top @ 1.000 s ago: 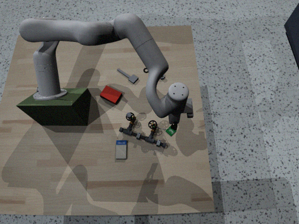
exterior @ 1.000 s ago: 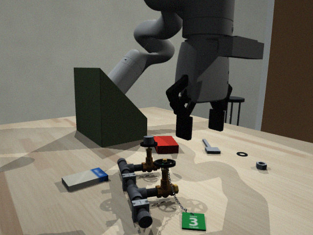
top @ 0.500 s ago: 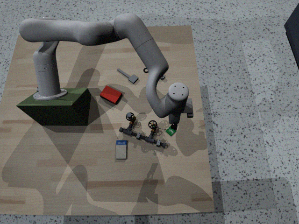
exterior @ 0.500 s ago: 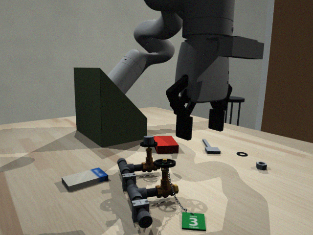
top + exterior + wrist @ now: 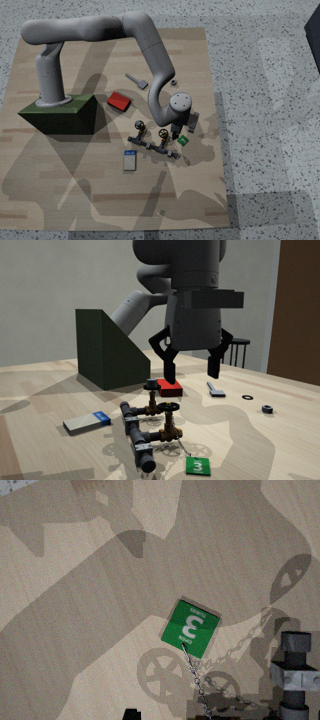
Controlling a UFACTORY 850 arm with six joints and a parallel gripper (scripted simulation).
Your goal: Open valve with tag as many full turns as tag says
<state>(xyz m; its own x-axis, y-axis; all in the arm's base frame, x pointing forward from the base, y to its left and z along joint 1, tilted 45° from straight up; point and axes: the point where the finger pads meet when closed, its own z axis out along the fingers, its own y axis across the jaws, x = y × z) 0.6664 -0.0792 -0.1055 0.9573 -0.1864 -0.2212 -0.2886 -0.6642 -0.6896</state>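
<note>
The green tag is 3 cm ahead of my hand and 18 cm below it. Also, from my hand: red block 35 cm behind, 22 cm to the left, 17 cm below; grey-and-blue block 26 cm behind, 13 cm to the right, 18 cm below; grey bar tool 25 cm behind, 37 cm to the left, 18 cm below.
</note>
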